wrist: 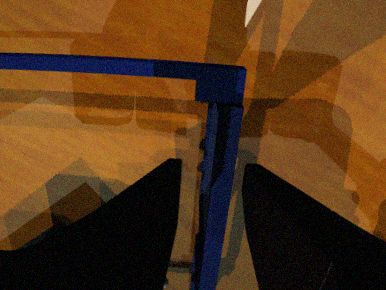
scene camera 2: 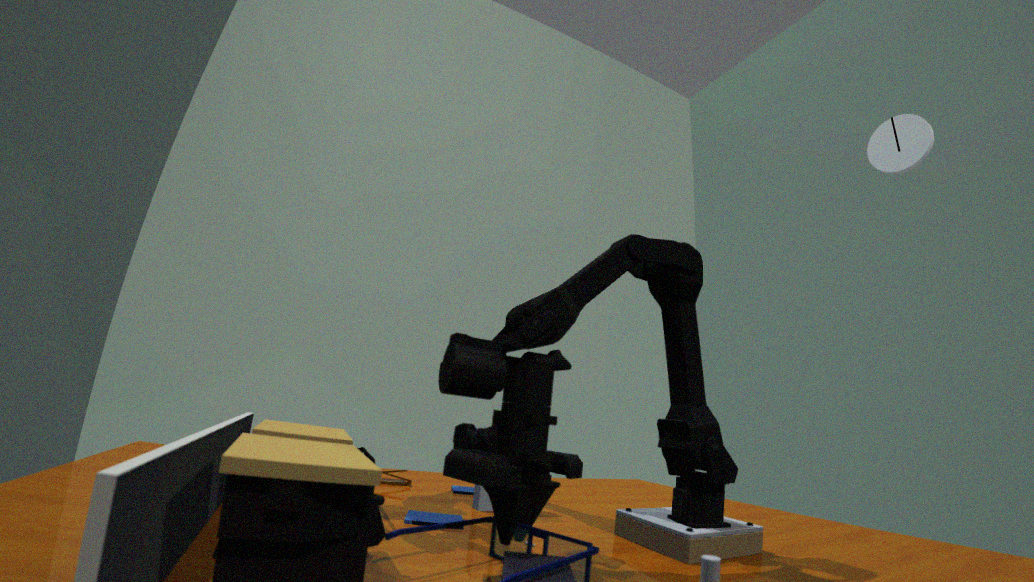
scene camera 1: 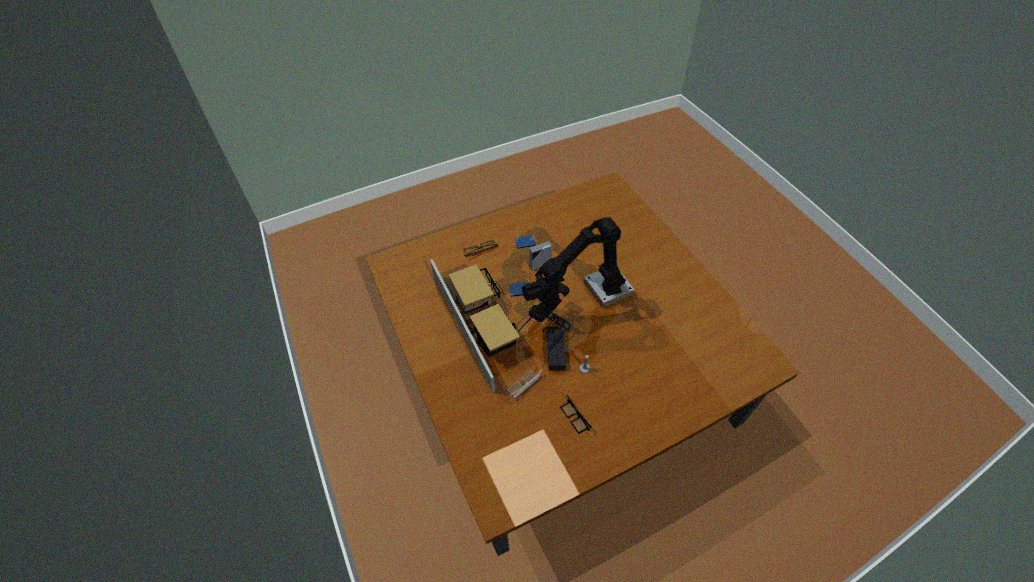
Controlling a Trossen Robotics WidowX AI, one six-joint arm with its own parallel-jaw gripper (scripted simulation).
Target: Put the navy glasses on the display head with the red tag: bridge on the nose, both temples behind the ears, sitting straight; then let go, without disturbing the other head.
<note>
I see my gripper (scene camera 2: 511, 542).
My gripper also shows in the wrist view (wrist: 212, 174).
</note>
